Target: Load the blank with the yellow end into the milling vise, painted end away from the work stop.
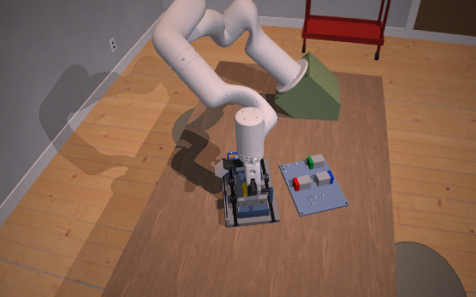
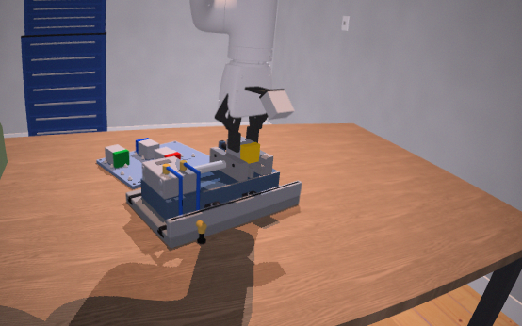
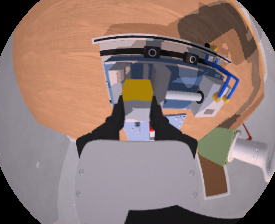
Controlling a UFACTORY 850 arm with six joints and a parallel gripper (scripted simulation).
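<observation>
My gripper is now 20 mm above the yellow-ended blank. Round my hand: red-ended blank 170 mm to the left, 120 mm behind, 100 mm below; then fixed jaw 40 mm below, 30 mm ahead, 10 mm to the left; then milling vise 80 mm below, 70 mm behind, 20 mm to the right.
</observation>
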